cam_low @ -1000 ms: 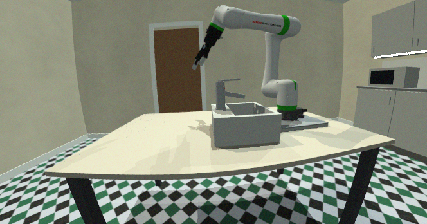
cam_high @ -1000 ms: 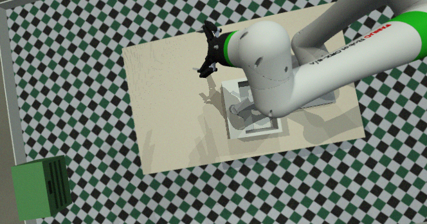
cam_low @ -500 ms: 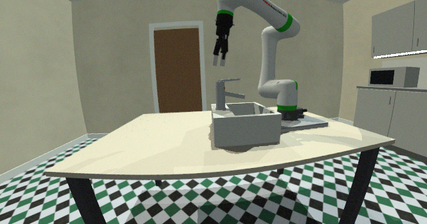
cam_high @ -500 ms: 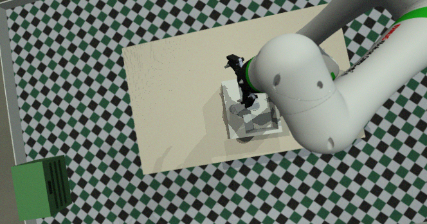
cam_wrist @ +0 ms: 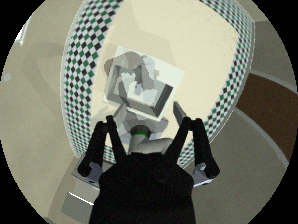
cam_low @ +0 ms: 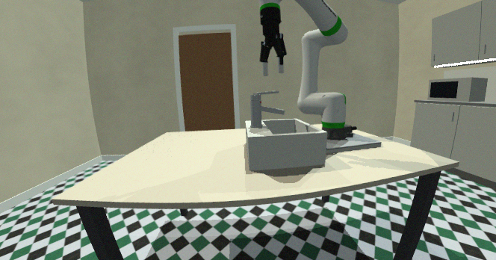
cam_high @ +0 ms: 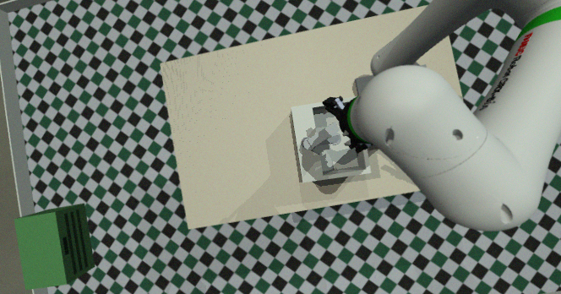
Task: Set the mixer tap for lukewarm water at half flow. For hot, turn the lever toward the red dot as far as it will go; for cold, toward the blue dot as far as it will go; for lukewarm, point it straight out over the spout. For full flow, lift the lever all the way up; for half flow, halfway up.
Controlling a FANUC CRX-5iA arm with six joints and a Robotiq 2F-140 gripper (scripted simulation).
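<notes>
The lever lies 4 cm ahead of my hand, 1 cm to the left of it and 10 cm below it. From my hand the other things lie so: grey mixer tap 6 cm ahead, 2 cm to the left, 15 cm below; sink basin 3 cm behind, 5 cm to the left, 34 cm below.
</notes>
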